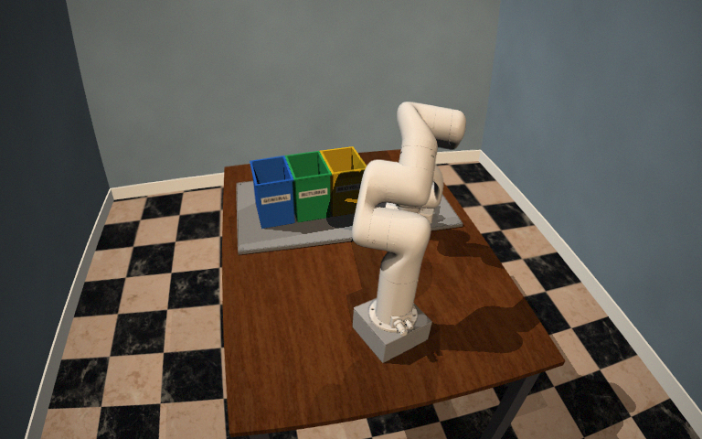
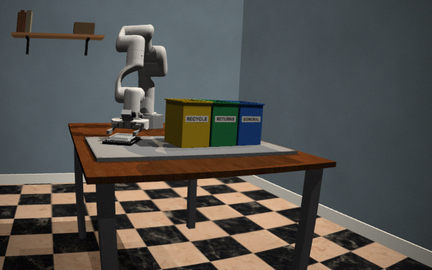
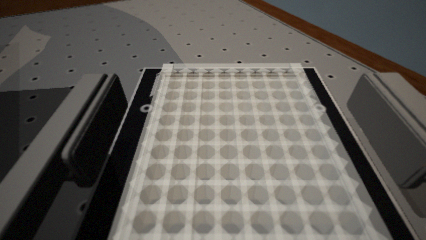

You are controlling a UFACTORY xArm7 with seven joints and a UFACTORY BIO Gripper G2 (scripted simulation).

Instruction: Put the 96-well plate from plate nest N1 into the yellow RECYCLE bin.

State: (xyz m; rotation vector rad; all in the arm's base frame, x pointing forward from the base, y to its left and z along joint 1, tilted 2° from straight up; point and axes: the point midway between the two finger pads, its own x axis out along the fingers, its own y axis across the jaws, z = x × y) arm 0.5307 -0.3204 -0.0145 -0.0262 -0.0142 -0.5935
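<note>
The 96-well plate is 20 mm below my hand. The rest, counted from my hand: black plate nest 30 mm below; then yellow recycle bin 240 mm to the left, 110 mm ahead, 50 mm above; then green returns bin 370 mm to the left, 110 mm ahead, 50 mm above.
</note>
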